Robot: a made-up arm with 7 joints.
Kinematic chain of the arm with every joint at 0, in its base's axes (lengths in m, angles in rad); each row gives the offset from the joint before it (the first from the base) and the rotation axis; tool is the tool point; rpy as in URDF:
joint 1: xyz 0 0 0.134 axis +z
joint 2: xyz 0 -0.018 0.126 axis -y
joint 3: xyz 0 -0.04 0.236 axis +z
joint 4: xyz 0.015 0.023 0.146 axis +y
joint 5: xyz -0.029 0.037 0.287 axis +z
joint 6: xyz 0 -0.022 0.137 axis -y
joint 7: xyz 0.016 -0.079 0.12 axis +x
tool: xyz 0 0 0 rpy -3.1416 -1.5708 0
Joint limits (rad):
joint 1: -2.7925..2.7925
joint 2: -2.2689..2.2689
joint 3: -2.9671..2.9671
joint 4: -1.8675..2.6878
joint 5: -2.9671..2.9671
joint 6: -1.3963..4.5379
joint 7: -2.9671..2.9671
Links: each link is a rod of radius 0.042 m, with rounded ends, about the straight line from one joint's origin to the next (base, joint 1, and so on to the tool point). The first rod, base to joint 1, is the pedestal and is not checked.
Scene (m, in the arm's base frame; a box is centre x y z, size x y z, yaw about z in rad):
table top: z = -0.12
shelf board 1: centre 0.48 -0.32 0 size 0.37 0.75 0.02 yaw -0.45
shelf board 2: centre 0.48 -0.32 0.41 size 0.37 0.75 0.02 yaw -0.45
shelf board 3: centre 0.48 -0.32 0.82 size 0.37 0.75 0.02 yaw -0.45
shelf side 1: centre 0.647 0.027 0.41 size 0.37 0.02 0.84 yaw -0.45
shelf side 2: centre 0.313 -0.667 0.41 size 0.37 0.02 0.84 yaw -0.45
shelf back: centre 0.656 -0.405 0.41 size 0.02 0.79 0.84 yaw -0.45
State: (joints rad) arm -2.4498 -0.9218 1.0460 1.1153 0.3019 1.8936 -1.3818
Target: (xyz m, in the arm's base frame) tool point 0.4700 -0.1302 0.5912
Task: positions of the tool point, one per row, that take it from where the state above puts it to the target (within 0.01 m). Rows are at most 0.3 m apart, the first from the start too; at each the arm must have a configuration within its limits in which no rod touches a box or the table.
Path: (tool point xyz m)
1: -0.1458 -0.5780 0.5709
2: 0.0665 -0.4927 0.6248
3: 0.2102 -0.3439 0.6419
4: 0.2706 -0.1752 0.6279
5: 0.2557 -0.0267 0.5912
6: 0.3219 -0.0526 0.5894
7: 0.3807 -0.0748 0.5863
8: 0.4304 -0.0983 0.5866
9: 0.4700 -0.1302 0.5912

